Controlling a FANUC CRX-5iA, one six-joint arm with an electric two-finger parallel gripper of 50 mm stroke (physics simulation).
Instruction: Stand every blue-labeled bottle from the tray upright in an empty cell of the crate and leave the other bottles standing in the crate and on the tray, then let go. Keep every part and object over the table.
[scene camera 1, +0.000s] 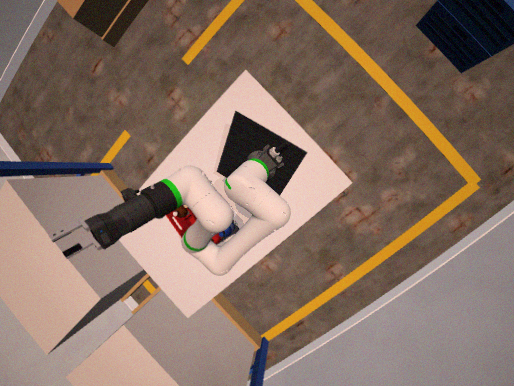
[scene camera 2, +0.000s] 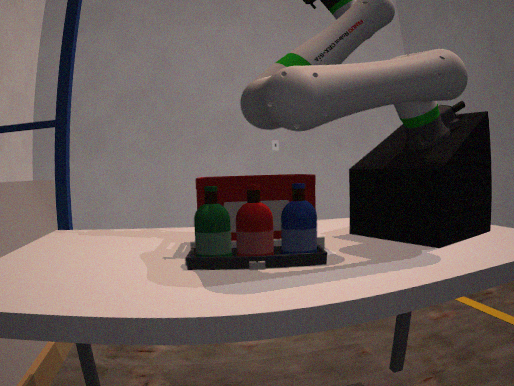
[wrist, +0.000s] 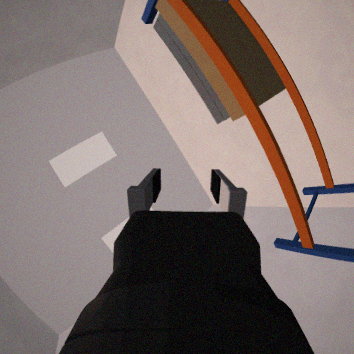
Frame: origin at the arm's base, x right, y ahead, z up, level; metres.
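Seen in the pictures: gripper, fingertip midpoint: (scene camera 1: 57, 247) (wrist: 185, 178); arm's base, link origin: (scene camera 1: 261, 165) (scene camera 2: 428, 137).
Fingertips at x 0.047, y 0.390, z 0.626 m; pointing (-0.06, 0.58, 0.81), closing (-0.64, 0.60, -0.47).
Pixels of each thing's middle, then the offset from my fingertips to it. "pt": a spot on its surface instead. Level surfaces: height alone.
- blue bottle, body centre: (scene camera 2: 299, 221) (scene camera 1: 225, 230) dx -0.229, dy +0.031, dz -0.819 m
- red bottle, body centre: (scene camera 2: 254, 223) (scene camera 1: 214, 238) dx -0.235, dy +0.121, dz -0.819 m
- green bottle, body centre: (scene camera 2: 212, 224) dx -0.231, dy +0.206, dz -0.819 m
- black tray, surface spot: (scene camera 2: 225, 262) pt dx -0.282, dy +0.181, dz -0.887 m
- red crate, body centre: (scene camera 2: 257, 214) (scene camera 1: 203, 219) dx -0.102, dy +0.110, dz -0.814 m
- brown bottle top, surface spot: (scene camera 1: 181, 212) pt dx +0.008, dy +0.187, dz -0.778 m
- white table, surface height: dz -0.902 m
In scene camera 2, a blue bottle (scene camera 2: 299, 225) (scene camera 1: 227, 231), a red bottle (scene camera 2: 254, 225) (scene camera 1: 216, 238) and a green bottle (scene camera 2: 212, 225) stand upright in a row on the black tray (scene camera 2: 225, 262), blue at the right. The red crate (scene camera 2: 255, 181) (scene camera 1: 187, 220) stands behind them. Its cells are largely hidden by the bottles and, in scene camera 1, by the arm; a brown bottle top (scene camera 1: 181, 212) shows in it. My gripper (scene camera 1: 59, 245) (wrist: 185, 178) is open and empty, far from the tray and crate, pointing away from them.
The white table (scene camera 1: 320, 175) (scene camera 2: 100, 290) bears the black robot pedestal (scene camera 1: 242, 130) (scene camera 2: 390, 200). The folded arm (scene camera 1: 200, 197) (scene camera 2: 360, 85) passes above the tray and crate. A blue post (scene camera 2: 64, 125) stands at the left. A rack with orange beams (wrist: 267, 135) shows in the wrist view.
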